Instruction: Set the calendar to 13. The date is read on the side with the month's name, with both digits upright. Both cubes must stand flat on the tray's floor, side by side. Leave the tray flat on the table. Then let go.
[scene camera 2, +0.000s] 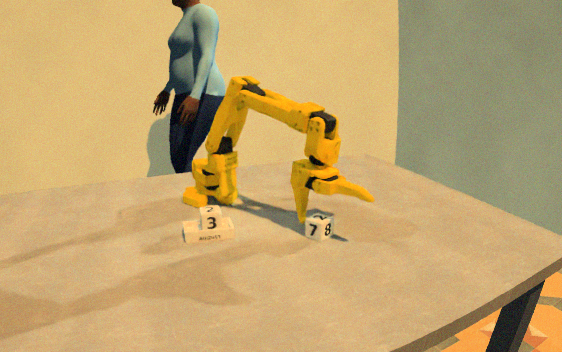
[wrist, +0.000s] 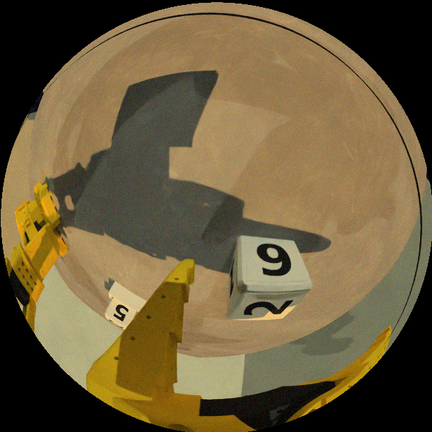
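Note:
The cream tray (scene camera 2: 190, 234) stands flat on the table, its AUGUST side facing scene camera 2. One white cube (scene camera 2: 211, 219) stands near its middle, with 3 on the month side and 2 on top; a face with 5 shows on this cube (wrist: 121, 312) in the wrist view, partly behind the fixed jaw. The other cube (scene camera 2: 319, 228) (wrist: 270, 277) stands on the table to the right of the tray, with 7 and 8 on its sides and 2 on top. My gripper (scene camera 2: 337, 210) (wrist: 289, 296) is wide open and empty; its fixed jaw tip is close to the loose cube's left back edge, contact unclear.
The arm's base (scene camera 2: 215, 185) stands behind the tray. The table (scene camera 2: 280, 300) ends at a slanting edge at the lower right. A person (scene camera 2: 195, 65) stands beyond the table's back edge. The arm's shadow crosses the table beside the loose cube.

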